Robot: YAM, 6 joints.
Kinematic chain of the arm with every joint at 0, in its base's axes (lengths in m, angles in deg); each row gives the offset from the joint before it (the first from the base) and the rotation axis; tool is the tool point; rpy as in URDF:
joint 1: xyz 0 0 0.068 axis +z
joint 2: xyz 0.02 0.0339 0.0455 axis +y
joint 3: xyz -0.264 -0.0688 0 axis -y
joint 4: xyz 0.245 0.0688 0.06 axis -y
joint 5: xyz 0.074 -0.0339 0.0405 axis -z
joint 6: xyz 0.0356 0 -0.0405 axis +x
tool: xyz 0 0 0 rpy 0 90 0
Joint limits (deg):
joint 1: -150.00..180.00
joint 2: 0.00..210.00
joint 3: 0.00..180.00
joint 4: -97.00..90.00
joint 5: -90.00..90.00
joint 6: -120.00..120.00
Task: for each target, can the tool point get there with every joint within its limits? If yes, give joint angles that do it. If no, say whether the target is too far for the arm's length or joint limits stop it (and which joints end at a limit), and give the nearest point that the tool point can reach.
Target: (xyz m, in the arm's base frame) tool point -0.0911 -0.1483 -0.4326
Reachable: no: joint limits stop it (at a limit: joint 2) | nearest point -0.0966 -0.1572 -0.3746 | short by 0.059 m
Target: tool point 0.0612 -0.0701 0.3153
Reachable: yes | joints -34.86 42.60 56.27 -80.05 39.27 98.69
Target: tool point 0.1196 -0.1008 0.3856
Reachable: yes | joints -40.54 59.72 78.91 -77.31 -1.77 -18.04
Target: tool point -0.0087 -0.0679 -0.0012
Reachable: yes | joints -115.40 153.53 29.15 -57.72 -36.70 -97.35
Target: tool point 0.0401 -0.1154 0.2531
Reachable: yes | joints -58.67 38.46 37.04 -51.30 46.26 40.44
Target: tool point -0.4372 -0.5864 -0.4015
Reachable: no: too far | nearest point -0.3181 -0.4266 -0.2434 | short by 0.254 m
